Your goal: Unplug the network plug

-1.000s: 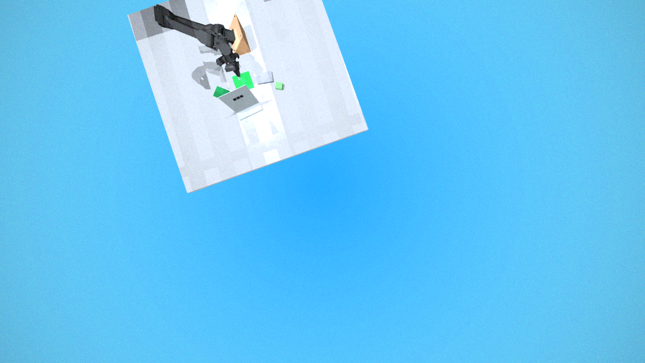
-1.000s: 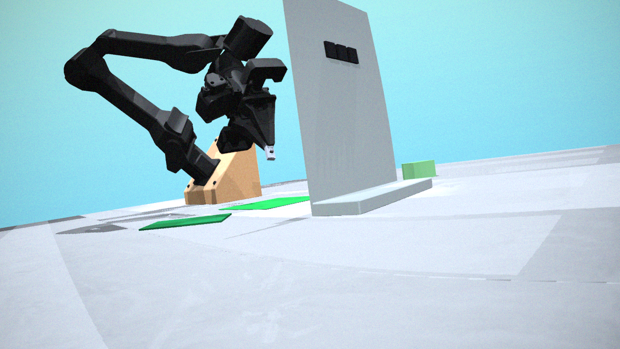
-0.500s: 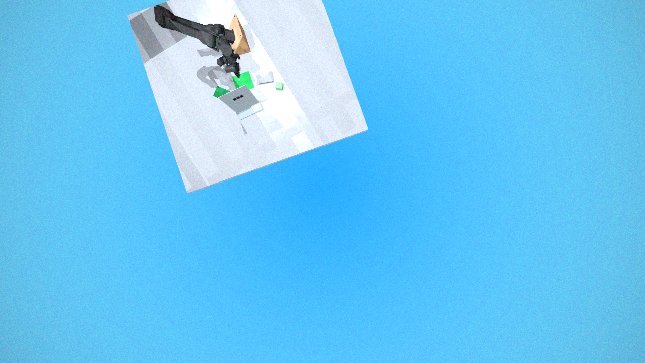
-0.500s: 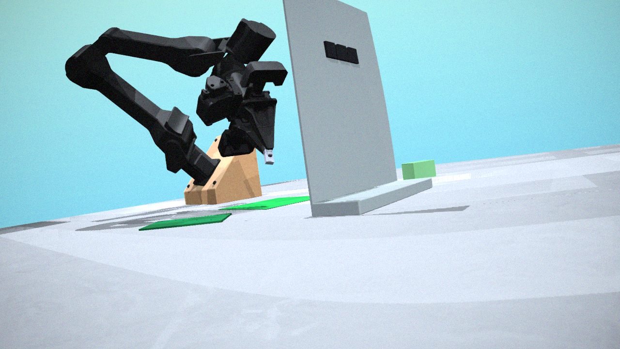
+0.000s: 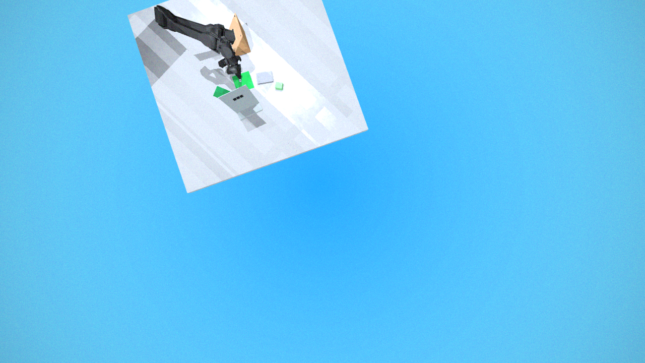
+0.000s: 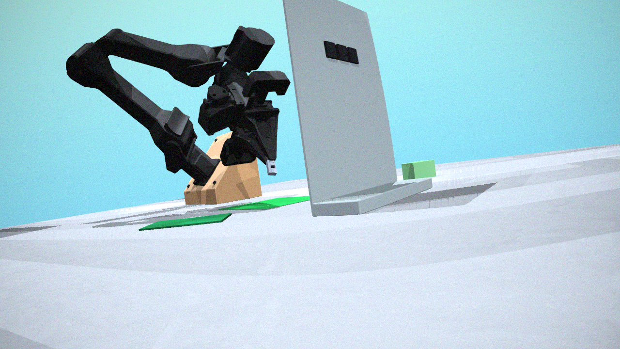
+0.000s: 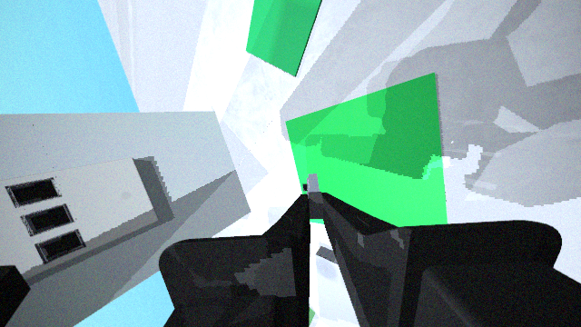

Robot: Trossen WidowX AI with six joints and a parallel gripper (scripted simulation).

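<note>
Right now the bright green marked square is 60 mm below my gripper tip and 10 mm behind it. From my gripper tip the other things lie so: flat grey tile (150 mm to the left, 50 mm below); network plug (right at my gripper tip); dark green flat patch (160 mm to the right, 60 mm below, 40 mm ahead).
</note>
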